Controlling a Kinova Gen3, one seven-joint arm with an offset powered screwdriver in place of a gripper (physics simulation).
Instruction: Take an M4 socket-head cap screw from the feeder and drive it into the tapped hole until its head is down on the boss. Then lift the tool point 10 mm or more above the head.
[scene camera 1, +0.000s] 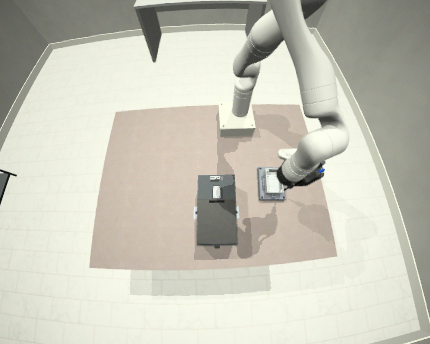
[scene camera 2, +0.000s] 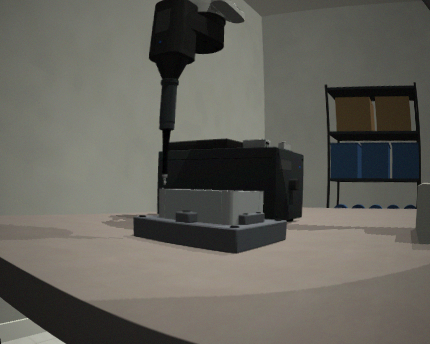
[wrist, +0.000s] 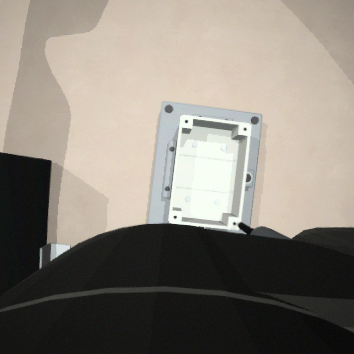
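My screwdriver tool (scene camera 2: 165, 172) (wrist: 241, 226) points straight down at the box's left corner in scene camera 2, the lower right corner in the wrist view. A small light screw (scene camera 2: 165, 181) is on its bit, upright, its lower end at about rim height. Whether it enters the hole is too small to tell. The open white box (scene camera 1: 274, 187) (scene camera 2: 195, 204) (wrist: 177, 167) has a holed boss in each corner and sits on a grey fixture plate (scene camera 1: 261, 194) (scene camera 2: 185, 236) (wrist: 159, 200). The dark feeder (scene camera 1: 216, 222) (scene camera 2: 225, 172) (wrist: 24, 200) stands beside it. The arm hides the tip in scene camera 1.
Low clamp blocks (scene camera 2: 186, 216) (wrist: 169, 170) stand on the plate around the box. The arm's pale base (scene camera 1: 237, 131) stands at the back of the table (scene camera 1: 150, 165). A shelf rack (scene camera 2: 372, 135) with boxes stands far behind in scene camera 2.
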